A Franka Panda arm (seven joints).
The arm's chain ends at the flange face. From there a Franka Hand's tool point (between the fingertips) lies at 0.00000 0.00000 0.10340 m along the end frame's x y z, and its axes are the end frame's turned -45 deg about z.
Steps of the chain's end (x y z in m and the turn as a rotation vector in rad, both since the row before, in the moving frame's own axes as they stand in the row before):
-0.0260 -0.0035 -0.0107 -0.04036 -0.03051 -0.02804
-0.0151 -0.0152 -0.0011 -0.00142 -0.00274 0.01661
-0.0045 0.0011 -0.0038 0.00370 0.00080 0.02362
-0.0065 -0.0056 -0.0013 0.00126 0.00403 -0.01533
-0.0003 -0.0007 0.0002 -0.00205 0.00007 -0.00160
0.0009 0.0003 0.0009 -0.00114 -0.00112 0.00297
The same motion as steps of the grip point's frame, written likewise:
-0.0211 -0.0201 -0.0108 -0.00697 -0.05011 -0.02804
-0.0002 -0.0215 -0.0011 0.00093 -0.00294 0.01661
-0.0036 -0.0026 -0.0038 0.00205 0.00318 0.02362
-0.0002 -0.0084 -0.0013 -0.00196 0.00374 -0.01533
0.0001 -0.0006 0.0002 -0.00150 -0.00140 -0.00160
0.0003 0.0008 0.0009 -0.00001 -0.00160 0.00297

